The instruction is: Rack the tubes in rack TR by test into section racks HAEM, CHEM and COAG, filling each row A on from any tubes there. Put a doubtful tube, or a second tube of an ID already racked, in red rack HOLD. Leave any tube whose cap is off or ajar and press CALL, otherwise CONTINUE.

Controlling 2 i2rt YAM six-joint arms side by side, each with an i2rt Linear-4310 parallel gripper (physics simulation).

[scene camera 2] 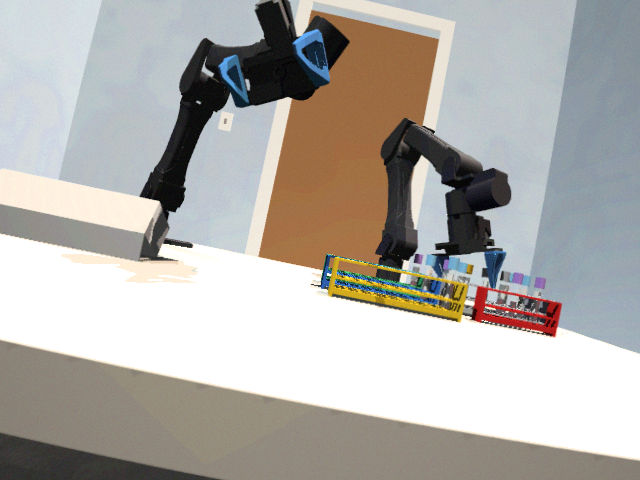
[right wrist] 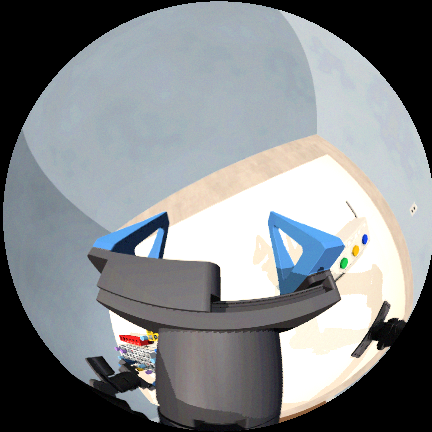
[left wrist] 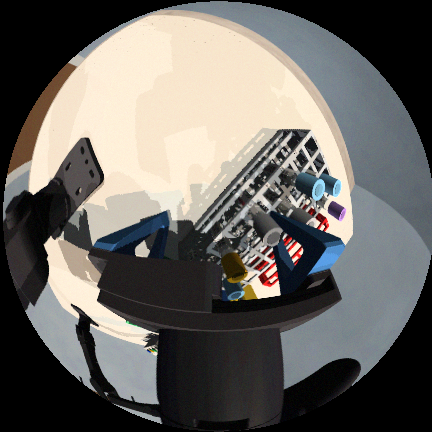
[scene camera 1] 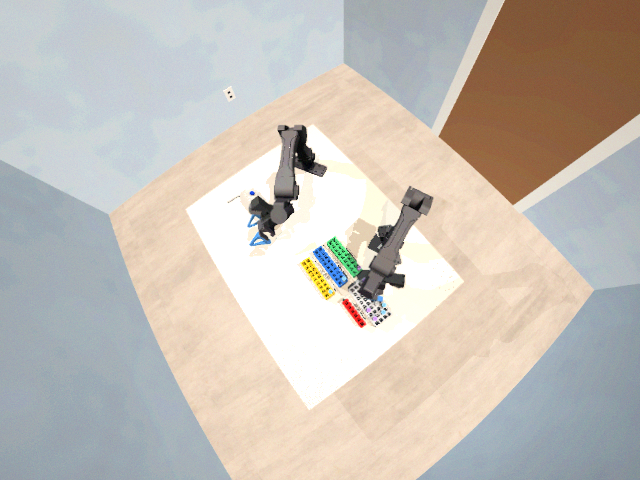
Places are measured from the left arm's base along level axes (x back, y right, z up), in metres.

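Where they show: left gripper, fingertip midpoint: (scene camera 2: 468,289) (right wrist: 146,369) (left wrist: 218,216); right gripper, fingertip midpoint: (scene camera 2: 256,61) (right wrist: 217,216) (scene camera 1: 249,236); left arm's base, link origin: (left wrist: 61,197); right arm's base, link origin: (left wrist: 84,315) (scene camera 1: 308,166).
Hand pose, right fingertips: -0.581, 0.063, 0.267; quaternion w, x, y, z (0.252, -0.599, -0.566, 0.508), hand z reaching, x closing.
Observation:
Each offset is from my right fingertips to the centre of the thing, as dx, dy, dz. "spot": to the spot under its first point.
The white tube rack (scene camera 1: 381,316) (left wrist: 235,200) holds tubes with light-blue {+0.477, -0.331, -0.215} (left wrist: 311,186), purple {+0.429, -0.379, -0.215} (left wrist: 336,210), grey {spot: +0.456, -0.319, -0.177} (left wrist: 304,217) and gold caps {+0.439, -0.254, -0.215} (left wrist: 234,266). My left gripper (scene camera 2: 467,279) (left wrist: 218,216) is open and low over it; a grey-capped tube {+0.459, -0.290, -0.216} (left wrist: 267,230) shows beside one finger. The red rack {+0.352, -0.342, -0.238} (scene camera 1: 354,313) (scene camera 2: 516,324) lies alongside. The green {+0.357, -0.088, -0.238} (scene camera 1: 343,256), blue {+0.286, -0.121, -0.238} (scene camera 1: 329,266) and yellow racks (scene camera 1: 317,279) (scene camera 2: 395,305) stand side by side, each with a capped tube at the end near the white rack. Labels are unreadable. My right gripper (scene camera 1: 251,235) (scene camera 2: 284,95) (right wrist: 217,216) is open, empty and high.
A pale button box {spot: -0.067, +0.302, -0.191} (right wrist: 361,227) with a green button {spot: +0.013, +0.228, -0.198} (right wrist: 344,263), an amber button {spot: -0.013, +0.268, -0.196} (right wrist: 355,250) and a blue button {spot: -0.037, +0.316, -0.198} (right wrist: 365,239) sits near the right arm, partly behind its gripper in scene camera 1. A thin rod {spot: -0.165, +0.342, -0.260} (scene camera 1: 233,198) sticks out beside it.

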